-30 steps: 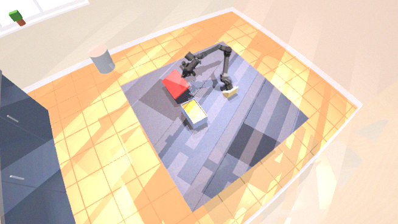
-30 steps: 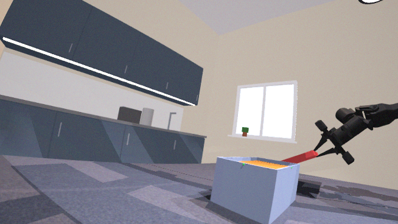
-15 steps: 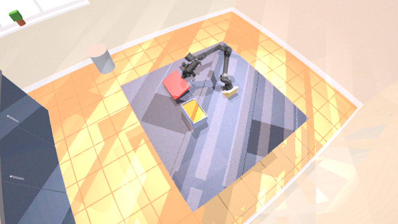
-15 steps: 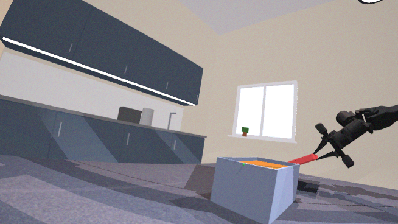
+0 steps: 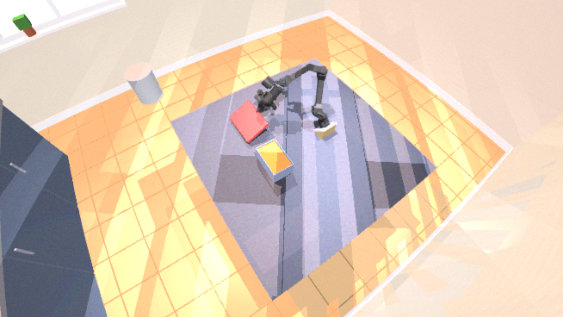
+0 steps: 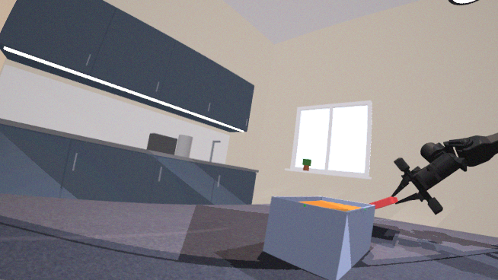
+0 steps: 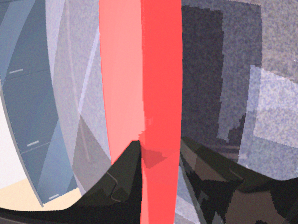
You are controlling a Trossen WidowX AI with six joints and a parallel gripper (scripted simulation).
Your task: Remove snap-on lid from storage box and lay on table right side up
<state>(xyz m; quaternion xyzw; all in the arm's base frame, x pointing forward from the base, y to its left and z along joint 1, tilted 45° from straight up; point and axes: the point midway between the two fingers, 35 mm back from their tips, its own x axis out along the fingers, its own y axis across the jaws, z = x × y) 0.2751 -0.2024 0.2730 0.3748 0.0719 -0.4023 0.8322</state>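
Right now my gripper tip is 70 mm short of the lid, 10 mm to the left of it and 30 mm above it. Also, from my gripper tip: storage box: 140 mm ahead, 320 mm to the left, 50 mm below.
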